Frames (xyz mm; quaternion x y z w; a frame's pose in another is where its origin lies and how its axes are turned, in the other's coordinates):
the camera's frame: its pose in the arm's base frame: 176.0 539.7 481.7 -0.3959 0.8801 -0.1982 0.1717
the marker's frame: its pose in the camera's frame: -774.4 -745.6 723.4 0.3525 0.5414 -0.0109 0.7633
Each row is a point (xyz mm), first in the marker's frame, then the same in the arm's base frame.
Working: the marker's frame: its pose in the arm's base frame: 1462.9 524.7 331.7 0.1439 -0.6905 0.6777 0.2080

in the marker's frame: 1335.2 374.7 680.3
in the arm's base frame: 55.8 -26.7 651.0
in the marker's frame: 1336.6 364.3 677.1
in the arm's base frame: 59.9 -23.8 660.7
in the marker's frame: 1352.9 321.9 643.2
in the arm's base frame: 69.2 9.6 705.6
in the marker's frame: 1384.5 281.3 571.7
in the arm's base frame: 67.7 81.8 756.0
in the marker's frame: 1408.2 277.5 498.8
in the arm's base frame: 55.6 156.2 770.4
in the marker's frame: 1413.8 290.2 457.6
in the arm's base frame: 48.4 198.2 761.8
